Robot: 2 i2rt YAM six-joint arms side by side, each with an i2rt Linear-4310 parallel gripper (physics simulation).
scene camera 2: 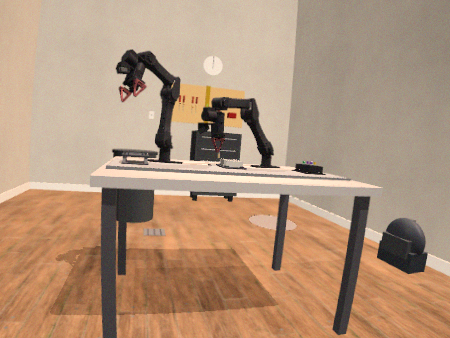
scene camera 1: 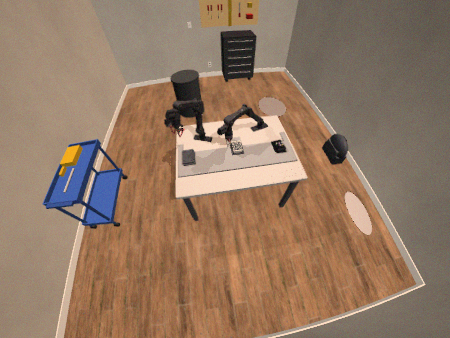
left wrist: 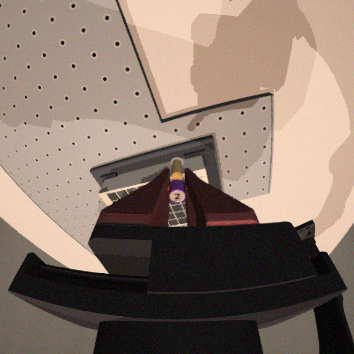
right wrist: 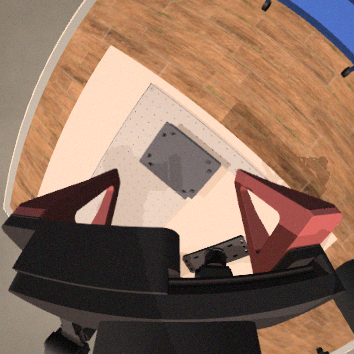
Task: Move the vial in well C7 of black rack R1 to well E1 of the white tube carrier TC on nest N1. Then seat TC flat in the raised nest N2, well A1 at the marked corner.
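Observation:
My left gripper [left wrist: 176,174] [scene camera 2: 218,150] is shut on a vial [left wrist: 177,186] with a purple cap marked 2 and an amber body. It holds the vial above the white tube carrier TC [left wrist: 202,175] [scene camera 1: 236,146] [scene camera 2: 231,163], which sits on the dark nest N1 [left wrist: 216,165]. Whether the vial's tip is inside a well is hidden. The black rack R1 [scene camera 1: 279,146] [scene camera 2: 309,169] stands at the right of both scene views, with coloured caps. The raised nest N2 [right wrist: 180,160] [scene camera 1: 188,157] [scene camera 2: 134,152] is at the left in the scene views. My right gripper [right wrist: 176,174] [scene camera 2: 131,91] is open and empty, high up.
A grey perforated board [scene camera 1: 215,165] [left wrist: 65,75] lies on the white table [scene camera 1: 240,184] under the nests and the rack. The right arm's base plate [right wrist: 192,262] is near N2. A blue cart [scene camera 1: 95,175] stands on the floor at the left of scene camera 1.

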